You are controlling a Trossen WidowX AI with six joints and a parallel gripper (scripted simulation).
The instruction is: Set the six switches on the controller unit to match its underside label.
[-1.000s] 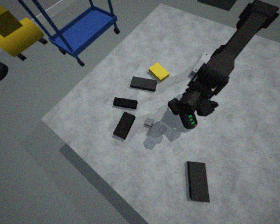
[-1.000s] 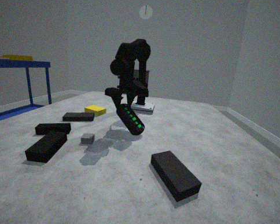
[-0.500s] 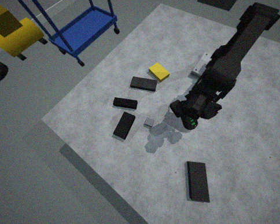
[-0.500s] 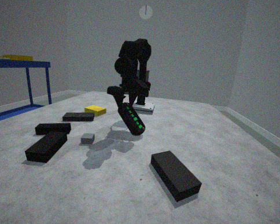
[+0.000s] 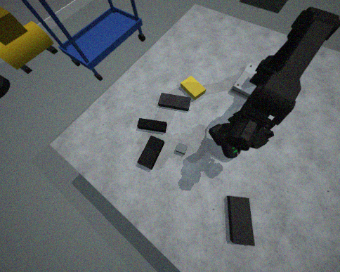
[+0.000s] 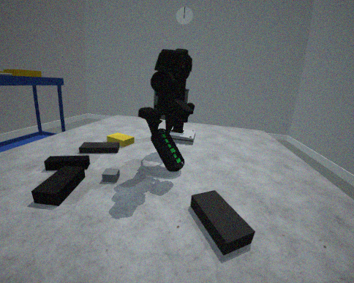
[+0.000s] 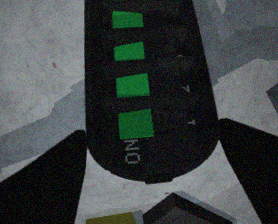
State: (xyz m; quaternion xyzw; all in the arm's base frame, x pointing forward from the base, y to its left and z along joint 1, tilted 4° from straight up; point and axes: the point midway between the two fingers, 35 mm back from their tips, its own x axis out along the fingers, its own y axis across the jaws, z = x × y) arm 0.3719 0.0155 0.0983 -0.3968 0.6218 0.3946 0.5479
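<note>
Right now my gripper tip is 220 mm short of the dark block, 210 mm to the right of it and 100 mm above it. The rest, counted from my gripper tip: yellow block: 160 mm behind, 260 mm to the right, 100 mm below; grey cube: 140 mm ahead, 110 mm to the right, 100 mm below.
</note>
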